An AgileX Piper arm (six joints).
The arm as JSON. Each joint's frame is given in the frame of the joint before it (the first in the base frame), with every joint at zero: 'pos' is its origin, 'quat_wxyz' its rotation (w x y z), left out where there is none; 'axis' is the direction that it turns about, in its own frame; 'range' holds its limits. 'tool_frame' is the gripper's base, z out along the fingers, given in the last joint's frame.
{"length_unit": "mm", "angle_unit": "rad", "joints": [
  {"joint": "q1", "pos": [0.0, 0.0, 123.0], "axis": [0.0, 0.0, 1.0], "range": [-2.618, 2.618]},
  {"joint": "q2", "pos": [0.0, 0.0, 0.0], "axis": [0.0, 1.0, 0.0], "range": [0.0, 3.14]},
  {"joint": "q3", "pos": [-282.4, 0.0, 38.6], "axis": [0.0, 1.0, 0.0], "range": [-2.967, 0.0]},
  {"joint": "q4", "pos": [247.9, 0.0, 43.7], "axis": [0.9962, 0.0, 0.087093], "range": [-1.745, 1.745]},
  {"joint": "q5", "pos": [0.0, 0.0, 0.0], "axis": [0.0, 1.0, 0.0], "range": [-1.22, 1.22]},
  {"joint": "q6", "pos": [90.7, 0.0, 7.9], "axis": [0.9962, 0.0, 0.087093], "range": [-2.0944, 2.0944]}
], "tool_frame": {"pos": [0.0, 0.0, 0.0], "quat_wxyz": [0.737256, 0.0, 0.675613, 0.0]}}
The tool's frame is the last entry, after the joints.
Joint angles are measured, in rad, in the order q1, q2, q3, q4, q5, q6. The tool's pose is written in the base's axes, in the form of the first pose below.
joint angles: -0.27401, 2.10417, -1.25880, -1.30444, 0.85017, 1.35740
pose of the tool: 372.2 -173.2 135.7 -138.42 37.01 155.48
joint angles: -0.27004, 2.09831, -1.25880, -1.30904, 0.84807, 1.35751
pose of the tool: 373.2 -171.8 138.2 -138.35 37.39 156.01
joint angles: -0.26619, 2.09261, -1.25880, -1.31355, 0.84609, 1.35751
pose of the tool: 374.1 -170.3 140.7 -138.27 37.76 156.53
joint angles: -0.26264, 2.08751, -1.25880, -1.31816, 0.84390, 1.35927
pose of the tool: 374.9 -169.0 142.9 -138.25 38.16 156.96
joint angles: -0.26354, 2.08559, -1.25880, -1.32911, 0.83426, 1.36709
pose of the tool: 375.8 -169.3 143.9 -138.43 38.72 157.36
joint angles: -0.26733, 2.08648, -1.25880, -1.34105, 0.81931, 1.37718
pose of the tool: 376.8 -170.4 143.6 -138.87 39.24 157.60
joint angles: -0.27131, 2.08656, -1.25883, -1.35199, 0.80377, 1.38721
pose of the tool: 377.6 -171.5 143.5 -139.42 39.79 157.75
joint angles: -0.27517, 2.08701, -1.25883, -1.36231, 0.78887, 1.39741
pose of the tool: 378.4 -172.5 143.3 -139.98 40.31 157.84
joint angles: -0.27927, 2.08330, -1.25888, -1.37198, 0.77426, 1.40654
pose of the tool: 379.1 -173.6 144.8 -140.57 41.01 157.89
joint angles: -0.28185, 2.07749, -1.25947, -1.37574, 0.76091, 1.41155
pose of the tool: 379.7 -174.1 147.1 -141.29 41.67 157.80
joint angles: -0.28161, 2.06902, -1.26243, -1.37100, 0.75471, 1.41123
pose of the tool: 380.4 -173.7 150.9 -141.97 42.33 157.46
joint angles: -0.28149, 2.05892, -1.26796, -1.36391, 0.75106, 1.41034
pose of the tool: 381.2 -173.5 156.0 -142.68 43.18 156.90
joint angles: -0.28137, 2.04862, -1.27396, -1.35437, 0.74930, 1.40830
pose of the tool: 381.8 -173.4 161.3 -143.42 44.00 156.19
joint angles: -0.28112, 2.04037, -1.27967, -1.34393, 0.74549, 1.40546
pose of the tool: 382.5 -173.1 165.5 -144.28 44.66 155.48
